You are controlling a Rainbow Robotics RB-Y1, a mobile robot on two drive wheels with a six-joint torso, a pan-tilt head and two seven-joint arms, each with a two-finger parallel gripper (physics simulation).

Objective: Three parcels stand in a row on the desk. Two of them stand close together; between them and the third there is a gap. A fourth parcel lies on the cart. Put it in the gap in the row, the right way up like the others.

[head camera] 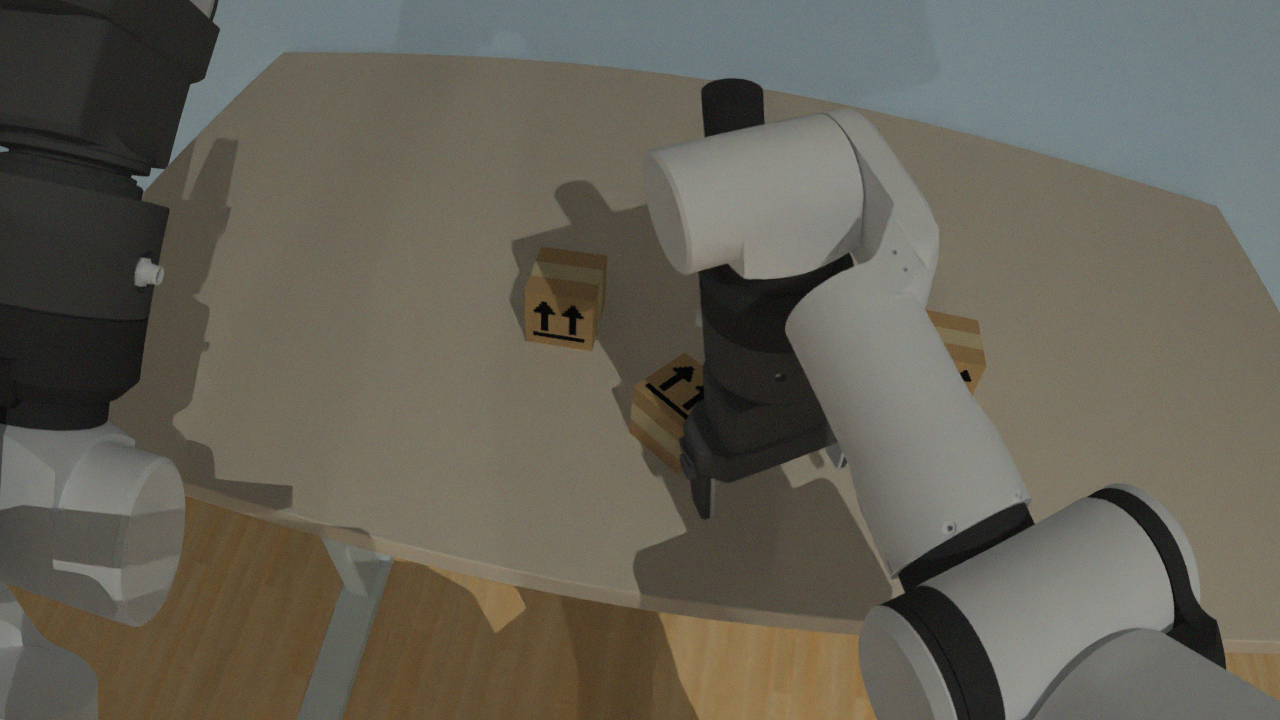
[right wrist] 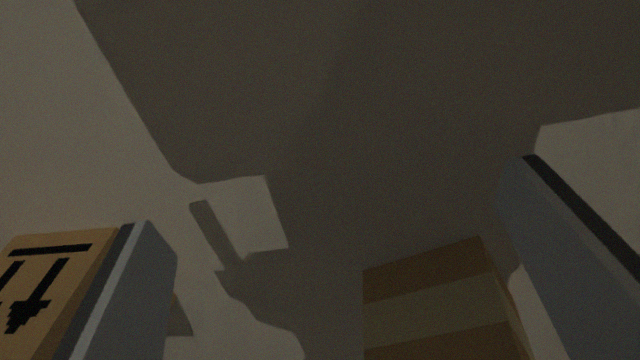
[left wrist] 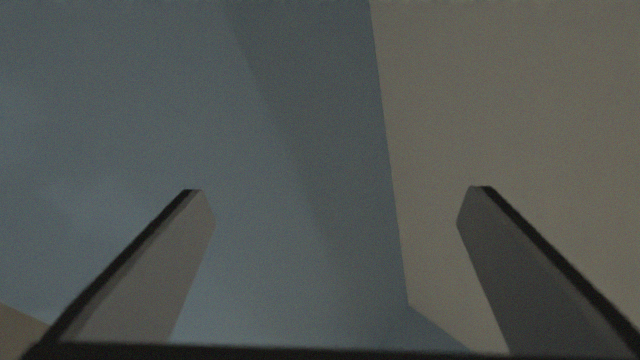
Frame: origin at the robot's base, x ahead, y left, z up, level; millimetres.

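Seen in the pictures: left gripper, between the fingertips: (left wrist: 331, 205); right gripper, between the fingertips: (head camera: 771, 483) (right wrist: 328, 211).
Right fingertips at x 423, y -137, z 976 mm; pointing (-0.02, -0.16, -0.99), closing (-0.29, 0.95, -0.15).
Pixels of each thing's middle, then the offset from my right fingertips to it. Level surfaces: height alone.
- desk, height of its surface: 25 mm down
- second parcel, middle of its body: (right wrist: 450, 340) (head camera: 681, 413) 66 mm ahead, 63 mm left, 2 mm up
- third parcel, middle of its body: (head camera: 944, 359) 125 mm ahead, 180 mm right, 4 mm up
- wooden floor, height of its surface: 975 mm down
In the head view a parcel (head camera: 565, 300) with two black arrows stands on the desk (head camera: 358, 376). A second parcel (head camera: 666, 407), turned at an angle, is partly hidden by the right arm. A third parcel (head camera: 962, 347) shows partly behind that arm. My right gripper (head camera: 771, 479) (right wrist: 328, 211) is open and empty, close beside the angled parcel. In the right wrist view one parcel (right wrist: 55, 275) with downward-pointing arrows is outside the left-hand finger; another taped parcel (right wrist: 435, 305) shows low between the fingers. My left gripper (left wrist: 331, 205) is open and empty. The cart does not show.
The left arm (head camera: 71, 268) hangs over the left side of the desk. The right arm (head camera: 904, 420) reaches across the desk and hides part of it. The desk's near edge runs above a wooden floor (head camera: 465, 662). A grey desk leg (head camera: 344, 635) stands below.
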